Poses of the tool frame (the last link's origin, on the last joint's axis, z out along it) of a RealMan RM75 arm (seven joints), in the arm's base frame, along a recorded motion.
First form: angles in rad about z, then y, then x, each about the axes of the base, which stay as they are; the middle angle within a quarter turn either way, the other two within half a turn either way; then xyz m.
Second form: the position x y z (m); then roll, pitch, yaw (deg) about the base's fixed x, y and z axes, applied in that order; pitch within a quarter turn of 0, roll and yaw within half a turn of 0. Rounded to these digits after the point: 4 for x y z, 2 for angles.
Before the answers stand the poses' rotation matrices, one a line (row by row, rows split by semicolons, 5 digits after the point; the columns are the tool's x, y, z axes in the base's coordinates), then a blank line. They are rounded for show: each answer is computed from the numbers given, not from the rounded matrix.
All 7 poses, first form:
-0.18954 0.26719 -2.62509 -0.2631 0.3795 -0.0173
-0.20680 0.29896 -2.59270 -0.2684 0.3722 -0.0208
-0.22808 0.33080 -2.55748 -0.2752 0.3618 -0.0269
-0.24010 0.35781 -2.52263 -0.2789 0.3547 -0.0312
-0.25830 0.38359 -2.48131 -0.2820 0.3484 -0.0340
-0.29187 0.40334 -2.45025 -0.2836 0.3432 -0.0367
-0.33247 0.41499 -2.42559 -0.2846 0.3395 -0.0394
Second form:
0.94724 0.18172 0.26402; 0.03578 -0.87854 0.47632; 0.31851 -0.44174 -0.83870
0.93528 0.19622 0.29453; 0.02477 -0.86648 0.49860; 0.35304 -0.45903 -0.81526
0.92129 0.21385 0.32480; 0.01414 -0.85310 0.52156; 0.38862 -0.47591 -0.78897
0.90980 0.22274 0.35022; -0.00368 -0.83944 0.54344; 0.41504 -0.49571 -0.76290
0.89656 0.23687 0.37425; -0.02018 -0.82225 0.56877; 0.44246 -0.51749 -0.73242
0.88086 0.26465 0.39249; -0.01798 -0.80981 0.58641; 0.47304 -0.52360 -0.70857
0.86501 0.29868 0.40318; -0.00391 -0.79949 0.60066; 0.50174 -0.52115 -0.69040

-0.2631 0.3795 -0.0173 -152.22 -18.57 2.16
-0.2684 0.3722 -0.0208 -150.62 -20.67 1.52
-0.2752 0.3618 -0.0269 -148.90 -22.87 0.88
-0.2789 0.3547 -0.0312 -146.98 -24.52 -0.23
-0.2820 0.3484 -0.0340 -144.76 -26.26 -1.29
-0.2836 0.3432 -0.0367 -143.54 -28.23 -1.17
-0.2846 0.3395 -0.0394 -142.95 -30.12 -0.26

